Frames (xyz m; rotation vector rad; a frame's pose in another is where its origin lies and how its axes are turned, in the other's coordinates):
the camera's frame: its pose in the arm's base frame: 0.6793 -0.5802 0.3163 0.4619 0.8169 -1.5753
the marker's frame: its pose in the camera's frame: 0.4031 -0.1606 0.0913 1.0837 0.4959 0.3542
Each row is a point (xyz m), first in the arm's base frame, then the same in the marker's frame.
Working: the arm's base frame: its pose in the marker's frame: -0.4263 -0.9188 -0.2421 -1.7222 -0.1237 1.4671

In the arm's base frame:
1: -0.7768 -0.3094 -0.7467
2: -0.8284 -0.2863 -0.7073
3: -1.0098 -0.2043 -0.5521
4: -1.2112 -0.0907 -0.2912
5: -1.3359 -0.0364 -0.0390
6: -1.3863 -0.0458 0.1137
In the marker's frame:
1: 0.1019 -1.5540 0.5156
2: 0.0427 -1.5772 0.5422
3: -0.1801 -1.6502 0.6357
4: -0.5124 -1.6991 0.7293
5: -0.7882 -1.6715 0.8019
6: -0.9293 -1.6138 0.8537

